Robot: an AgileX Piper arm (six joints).
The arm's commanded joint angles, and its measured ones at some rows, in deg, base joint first. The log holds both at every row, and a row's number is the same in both.
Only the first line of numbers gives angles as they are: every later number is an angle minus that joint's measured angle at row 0.
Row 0, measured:
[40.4, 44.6, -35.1, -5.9, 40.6, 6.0]
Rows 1 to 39, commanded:
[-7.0, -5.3, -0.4, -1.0, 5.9, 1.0]
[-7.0, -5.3, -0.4, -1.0, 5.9, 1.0]
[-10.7, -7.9, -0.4, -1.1, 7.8, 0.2]
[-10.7, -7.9, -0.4, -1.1, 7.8, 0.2]
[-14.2, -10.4, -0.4, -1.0, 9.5, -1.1]
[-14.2, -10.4, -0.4, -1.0, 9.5, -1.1]
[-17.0, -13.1, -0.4, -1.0, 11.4, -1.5]
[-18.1, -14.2, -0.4, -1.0, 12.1, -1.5]
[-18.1, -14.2, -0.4, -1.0, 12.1, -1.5]
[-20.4, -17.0, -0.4, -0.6, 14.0, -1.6]
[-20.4, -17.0, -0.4, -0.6, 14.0, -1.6]
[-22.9, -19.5, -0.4, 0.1, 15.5, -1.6]
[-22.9, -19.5, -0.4, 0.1, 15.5, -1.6]
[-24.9, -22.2, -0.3, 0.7, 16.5, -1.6]
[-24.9, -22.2, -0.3, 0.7, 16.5, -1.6]
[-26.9, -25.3, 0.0, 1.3, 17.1, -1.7]
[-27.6, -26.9, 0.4, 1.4, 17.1, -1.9]
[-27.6, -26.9, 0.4, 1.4, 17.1, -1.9]
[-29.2, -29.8, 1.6, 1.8, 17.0, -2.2]
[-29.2, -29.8, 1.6, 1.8, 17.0, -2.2]
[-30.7, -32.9, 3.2, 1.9, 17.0, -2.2]
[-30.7, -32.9, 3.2, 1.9, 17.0, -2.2]
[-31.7, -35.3, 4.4, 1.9, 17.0, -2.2]
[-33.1, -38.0, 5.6, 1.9, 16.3, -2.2]
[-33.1, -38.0, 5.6, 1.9, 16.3, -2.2]
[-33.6, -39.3, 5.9, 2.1, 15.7, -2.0]
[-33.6, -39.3, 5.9, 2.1, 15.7, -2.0]
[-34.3, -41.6, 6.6, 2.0, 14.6, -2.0]
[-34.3, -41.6, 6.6, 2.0, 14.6, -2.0]
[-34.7, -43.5, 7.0, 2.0, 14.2, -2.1]
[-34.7, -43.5, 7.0, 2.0, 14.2, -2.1]
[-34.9, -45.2, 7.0, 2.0, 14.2, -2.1]
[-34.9, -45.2, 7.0, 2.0, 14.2, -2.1]
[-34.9, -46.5, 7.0, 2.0, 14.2, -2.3]
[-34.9, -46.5, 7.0, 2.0, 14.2, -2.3]
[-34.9, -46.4, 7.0, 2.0, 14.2, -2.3]
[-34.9, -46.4, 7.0, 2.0, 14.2, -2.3]
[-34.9, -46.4, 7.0, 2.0, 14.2, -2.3]
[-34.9, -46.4, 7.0, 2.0, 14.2, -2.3]
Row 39, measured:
[-34.4, -44.8, 6.9, 1.8, 15.1, -1.6]
